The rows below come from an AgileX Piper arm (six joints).
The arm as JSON. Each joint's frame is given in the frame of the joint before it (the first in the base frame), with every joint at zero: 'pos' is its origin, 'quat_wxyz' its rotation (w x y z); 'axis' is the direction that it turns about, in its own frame. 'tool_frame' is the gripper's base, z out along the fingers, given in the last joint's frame.
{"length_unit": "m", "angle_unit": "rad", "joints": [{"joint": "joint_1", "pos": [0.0, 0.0, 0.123], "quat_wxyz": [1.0, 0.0, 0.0, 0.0], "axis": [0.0, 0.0, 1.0]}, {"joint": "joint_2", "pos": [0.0, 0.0, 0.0], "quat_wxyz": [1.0, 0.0, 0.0, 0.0], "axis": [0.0, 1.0, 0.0]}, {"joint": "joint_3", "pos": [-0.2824, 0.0, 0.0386], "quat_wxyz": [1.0, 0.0, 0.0, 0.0], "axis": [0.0, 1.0, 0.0]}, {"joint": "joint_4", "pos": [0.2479, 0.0, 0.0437], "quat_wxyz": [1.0, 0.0, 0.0, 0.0], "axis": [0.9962, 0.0, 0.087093]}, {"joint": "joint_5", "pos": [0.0, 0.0, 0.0], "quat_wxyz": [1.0, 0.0, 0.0, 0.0], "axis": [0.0, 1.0, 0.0]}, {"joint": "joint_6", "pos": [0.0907, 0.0, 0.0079], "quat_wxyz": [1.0, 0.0, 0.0, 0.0], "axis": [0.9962, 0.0, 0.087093]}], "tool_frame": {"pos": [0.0, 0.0, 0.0], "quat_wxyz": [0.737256, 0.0, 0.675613, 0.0]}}
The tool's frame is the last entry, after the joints.
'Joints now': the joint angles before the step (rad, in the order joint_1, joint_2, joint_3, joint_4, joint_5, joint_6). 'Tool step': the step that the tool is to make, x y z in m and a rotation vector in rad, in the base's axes. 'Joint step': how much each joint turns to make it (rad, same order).
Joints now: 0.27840 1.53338 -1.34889 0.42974 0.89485 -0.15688
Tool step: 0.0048 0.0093 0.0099 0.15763 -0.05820 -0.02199
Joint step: 0.00000 -0.00007 0.00013 0.17366 -0.09064 -0.05519
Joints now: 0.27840 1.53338 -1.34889 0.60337 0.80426 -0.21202
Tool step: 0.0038 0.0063 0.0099 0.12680 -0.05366 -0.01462
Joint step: -0.00009 0.00009 -0.00174 0.16004 -0.06836 -0.07224
